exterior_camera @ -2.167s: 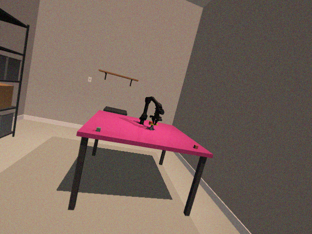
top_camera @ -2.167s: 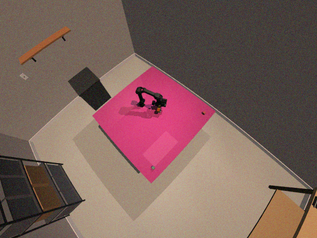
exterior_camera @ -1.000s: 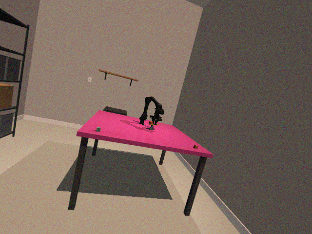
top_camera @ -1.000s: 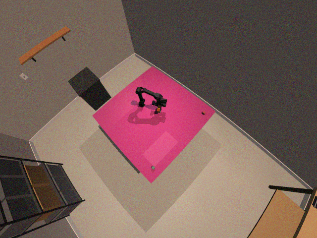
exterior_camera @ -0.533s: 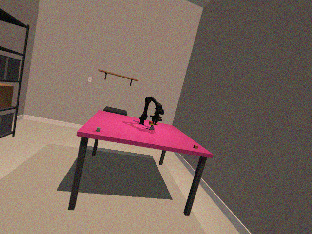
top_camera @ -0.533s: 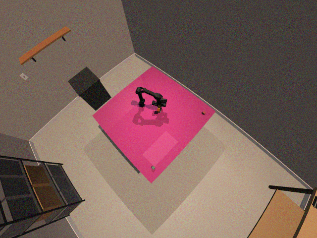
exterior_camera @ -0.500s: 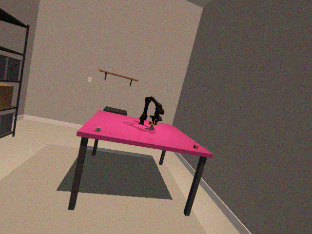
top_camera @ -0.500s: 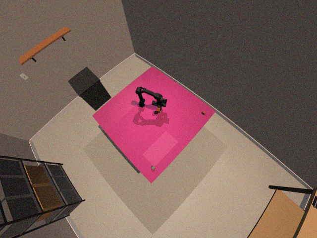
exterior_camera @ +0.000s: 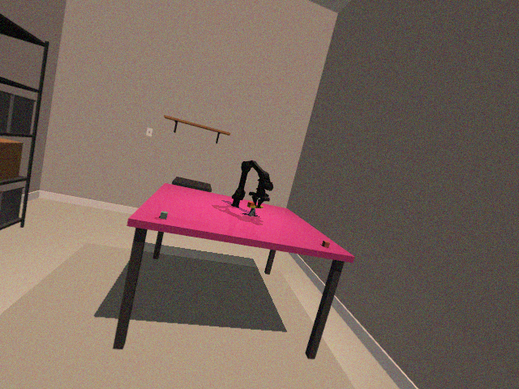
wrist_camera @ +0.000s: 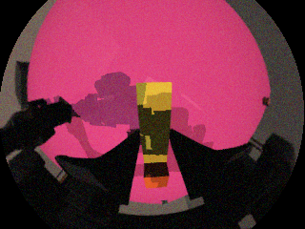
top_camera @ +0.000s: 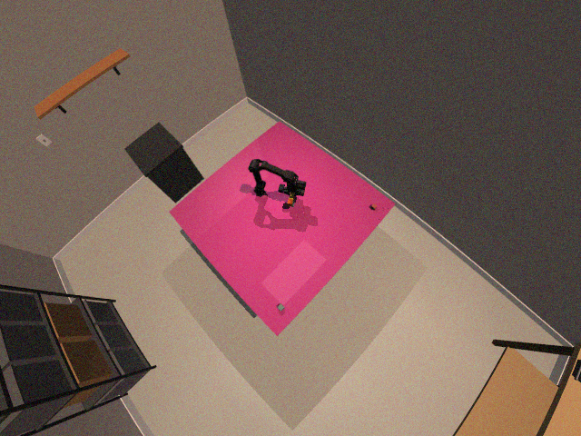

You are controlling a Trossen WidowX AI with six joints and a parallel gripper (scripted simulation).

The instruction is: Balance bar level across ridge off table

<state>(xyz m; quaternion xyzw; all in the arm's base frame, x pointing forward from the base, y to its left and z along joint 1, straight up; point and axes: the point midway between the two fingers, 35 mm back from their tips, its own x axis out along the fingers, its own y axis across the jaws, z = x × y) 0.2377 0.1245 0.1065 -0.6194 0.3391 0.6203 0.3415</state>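
The bar is 30 mm to the right of my gripper tip, 20 mm ahead of it and 10 mm above it. Also, from my gripper tip: small orange block 500 mm ahead, 380 mm to the left, 60 mm below; small green block 620 mm to the right, 500 mm ahead, 60 mm below.
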